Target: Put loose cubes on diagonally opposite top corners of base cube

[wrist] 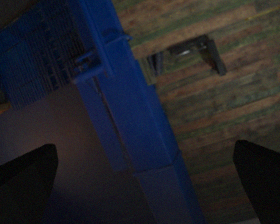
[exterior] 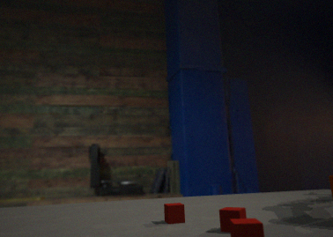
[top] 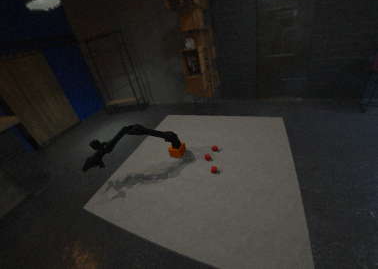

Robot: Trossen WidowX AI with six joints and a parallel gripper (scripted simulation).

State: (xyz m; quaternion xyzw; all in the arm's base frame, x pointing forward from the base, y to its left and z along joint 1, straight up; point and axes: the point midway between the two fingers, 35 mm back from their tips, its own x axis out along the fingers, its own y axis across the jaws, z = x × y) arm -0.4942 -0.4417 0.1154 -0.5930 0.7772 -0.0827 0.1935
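The red cube lies 76 cm ahead of my gripper tip, 44 cm to the left of it and 17 cm below it.
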